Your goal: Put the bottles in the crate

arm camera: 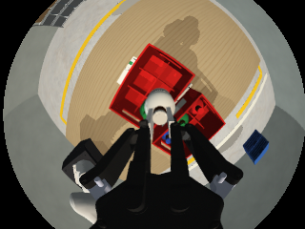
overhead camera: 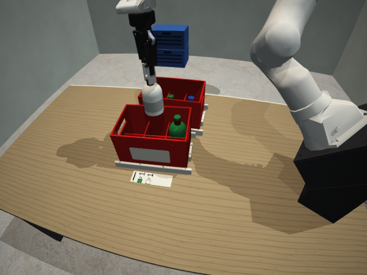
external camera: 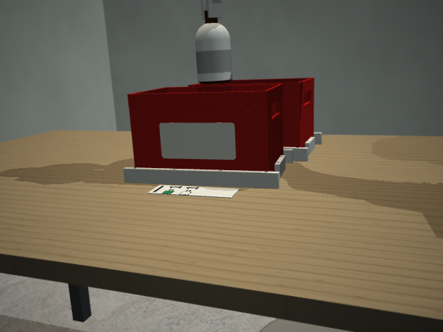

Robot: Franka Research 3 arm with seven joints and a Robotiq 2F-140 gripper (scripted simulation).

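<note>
The white-label bottle is 80 mm below my hand. From my hand the other things lie so: blue-capped bottle (160 mm behind, 90 mm to the right, 260 mm below); then pick list (50 mm ahead, 180 mm to the left, 350 mm below); then red-capped bottle (160 mm to the right, 260 mm below).
</note>
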